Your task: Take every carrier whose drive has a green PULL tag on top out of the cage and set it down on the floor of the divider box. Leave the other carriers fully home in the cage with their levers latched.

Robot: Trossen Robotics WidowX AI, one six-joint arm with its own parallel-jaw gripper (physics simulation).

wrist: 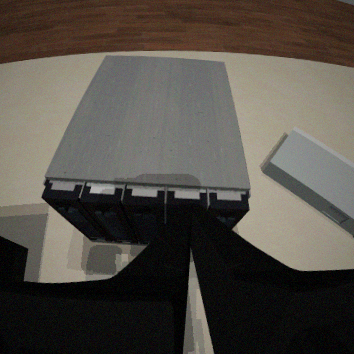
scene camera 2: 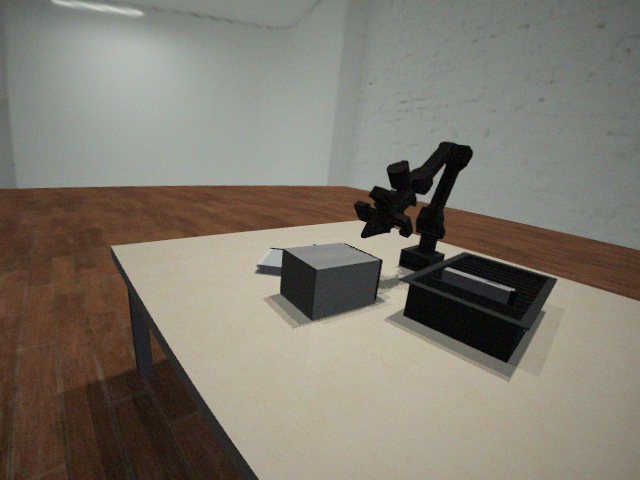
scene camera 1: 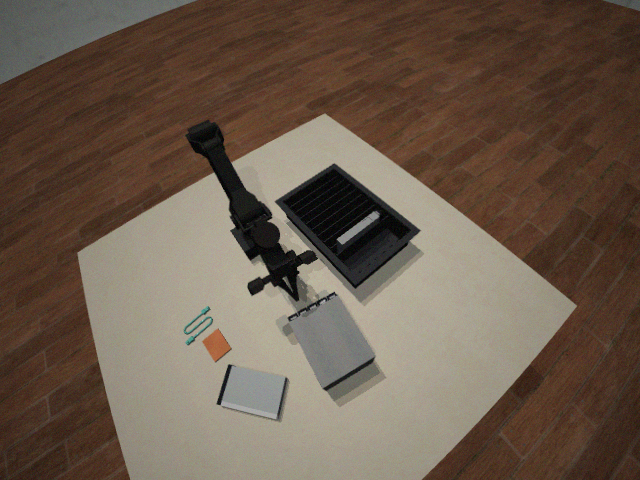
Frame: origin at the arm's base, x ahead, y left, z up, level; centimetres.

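Seen in the pictures: gripper, fingertip midpoint: (wrist: pixel 188 211) (scene camera 2: pixel 361 237) (scene camera 1: pixel 297 300); arm's base, link origin: (scene camera 2: pixel 426 251).
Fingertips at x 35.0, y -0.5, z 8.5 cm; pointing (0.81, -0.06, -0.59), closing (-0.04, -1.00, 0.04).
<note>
Pixels of each thing's middle, then the offset from my fingertips to it. "pt": a spot on its surface instead.
- grey cage, body centre: (wrist: pixel 158 153) (scene camera 2: pixel 330 280) (scene camera 1: pixel 331 341) dy +1.6, dx +11.6, dz -9.6 cm
- leftmost carrier, body centre: (wrist: pixel 104 151) dy +7.5, dx +10.8, dz -8.2 cm
- middle carrier, body centre: (wrist: pixel 156 154) dy +1.7, dx +10.2, dz -8.2 cm
- black divider box, body centre: (scene camera 2: pixel 481 300) (scene camera 1: pixel 343 225) dy +28.1, dx -18.2, dz -11.4 cm
- flat pale grey case, body centre: (wrist: pixel 326 178) (scene camera 1: pixel 252 390) (scene camera 2: pixel 280 261) dy -23.4, dx +9.4, dz -13.2 cm
- orange square, surface spot: (scene camera 1: pixel 216 344) pt dy -27.1, dx -8.3, dz -14.0 cm
- teal cable, body centre: (scene camera 1: pixel 197 325) dy -29.9, dx -17.4, dz -14.1 cm
The grey cage (scene camera 1: pixel 330 341) (scene camera 2: pixel 343 289) (wrist: pixel 155 120) stands on the table. Several dark carrier fronts with pale upper strips show side by side at its open end, such as the leftmost carrier (wrist: pixel 62 192) and the middle carrier (wrist: pixel 144 200). Green tags and lever latches cannot be made out. My gripper (scene camera 1: pixel 296 298) (scene camera 2: pixel 364 235) (wrist: pixel 188 211) is shut and empty, above and in front of the cage's open end. In the wrist view it partly covers the two rightmost fronts. A carrier (scene camera 1: pixel 358 228) (scene camera 2: pixel 480 285) with a pale top stands in the black divider box (scene camera 1: pixel 410 230) (scene camera 2: pixel 454 325).
A flat pale grey case (scene camera 1: pixel 253 392) (scene camera 2: pixel 269 262) (wrist: pixel 315 172) lies beside the cage. An orange square (scene camera 1: pixel 216 344) and a teal cable (scene camera 1: pixel 198 325) lie nearby. The divider box has thin slot walls and a raised rim beside the arm.
</note>
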